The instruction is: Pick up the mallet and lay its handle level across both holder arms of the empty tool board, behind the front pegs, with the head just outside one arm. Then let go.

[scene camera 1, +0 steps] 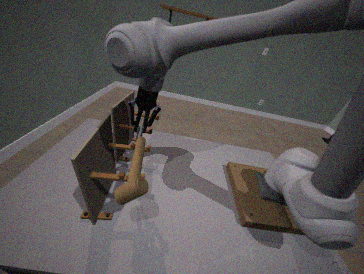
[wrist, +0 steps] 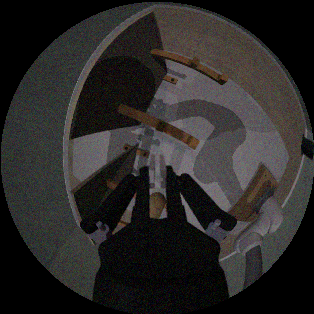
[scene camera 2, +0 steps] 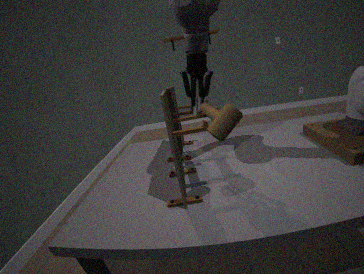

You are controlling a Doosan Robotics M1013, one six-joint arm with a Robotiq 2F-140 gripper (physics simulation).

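Places are measured from the arm's base along level axes (x ahead, y left, z up), in metres.
Where they show: gripper, fingertip midpoint: [wrist: 156,161]; arm's base, origin of the base link: [scene camera 1: 273,189] [wrist: 262,200] [scene camera 2: 363,127].
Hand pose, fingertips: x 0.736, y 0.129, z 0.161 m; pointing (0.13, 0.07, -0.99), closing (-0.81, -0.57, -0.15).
Observation:
Each offset is from my fingertips to the top centre of the thing. "pt": to the spot under its first point.
The wooden mallet {dx -0.086, dy +0.166, dz +0.083 m} [scene camera 1: 136,163] [scene camera 2: 223,119] lies with its handle across the arms of the near tool board [scene camera 1: 91,163] [scene camera 2: 175,136]. Its head {dx -0.125, dy +0.270, dz +0.083 m} [scene camera 1: 131,190] hangs outside the near arm, tilted down. The second, empty tool board [scene camera 1: 121,117] [wrist: 116,87] stands just behind it, with its bare holder arms [scene camera 1: 126,126] sticking out. My gripper [scene camera 1: 140,132] [scene camera 2: 196,104] [wrist: 156,161] points down at the far end of the handle. Its fingers are closed together just above and beside that end, not around it. In the wrist view the handle's end {pt dx -0.041, dy +0.047, dz +0.054 m} [wrist: 156,203] shows between the finger links.
A wooden base plate [scene camera 1: 246,195] with the robot's base [scene camera 1: 298,179] on it sits at the right. A small wall shelf [scene camera 1: 186,11] [scene camera 2: 175,38] hangs behind. The boards' feet {pt dx +0.028, dy +0.283, dz -0.197 m} [scene camera 2: 181,201] are bolted to the grey table.

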